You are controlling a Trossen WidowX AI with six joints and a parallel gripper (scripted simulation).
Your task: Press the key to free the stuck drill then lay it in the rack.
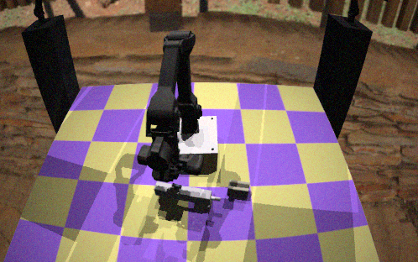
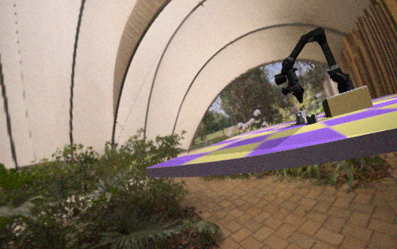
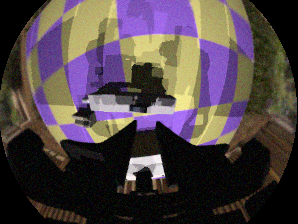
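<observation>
My gripper tip is 30 mm short of the drill, 80 mm to the right of it and 60 mm above it. Also, from my gripper tip: dark rack 10 mm behind, 210 mm to the left, 90 mm below; dark key 10 mm ahead, 10 mm to the left, 60 mm below.
</observation>
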